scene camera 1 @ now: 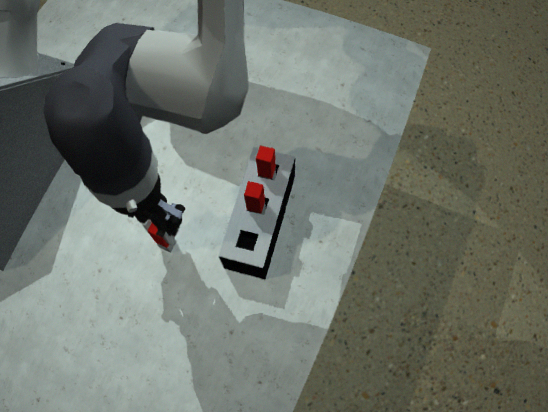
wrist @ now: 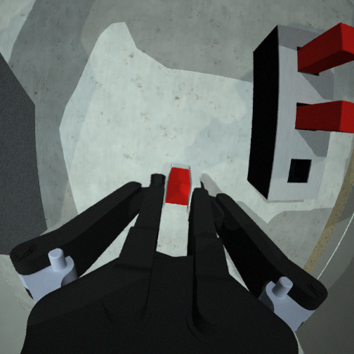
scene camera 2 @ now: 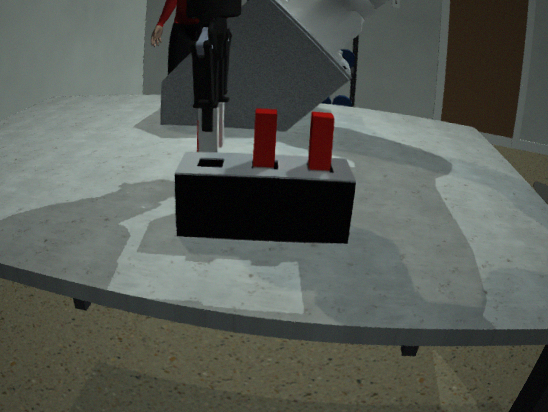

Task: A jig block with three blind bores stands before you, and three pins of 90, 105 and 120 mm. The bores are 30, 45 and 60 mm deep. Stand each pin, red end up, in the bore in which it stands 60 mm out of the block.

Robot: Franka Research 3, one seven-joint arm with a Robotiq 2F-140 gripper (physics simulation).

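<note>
The jig block [scene camera 1: 235, 250] [scene camera 2: 265, 207] [wrist: 265, 120] is grey on top with dark sides. Two red-ended pins stand upright in it: one in the end bore [scene camera 1: 265, 162] [scene camera 2: 321, 141] [wrist: 327, 48], one in the middle bore [scene camera 1: 254, 197] [scene camera 2: 265, 138] [wrist: 325, 117]. The third bore [scene camera 1: 247, 240] [scene camera 2: 210, 163] [wrist: 299, 171] is an empty square hole. My gripper [scene camera 1: 161, 237] [scene camera 2: 210, 131] [wrist: 179, 174] is shut on the third pin [scene camera 1: 158, 235] [wrist: 178, 186], red end up, beside the block on the robot's side. The fingers hide much of that pin, and its lower end is hidden.
The light table top [scene camera 1: 100, 325] [scene camera 2: 100, 150] carries the block; its edge runs beyond the block, with speckled floor [scene camera 1: 475, 250] past it. A large dark grey angular body [scene camera 1: 25, 150] [scene camera 2: 250, 75] [wrist: 15, 150] stands on the robot's side. The two standing pins rise beside the empty bore.
</note>
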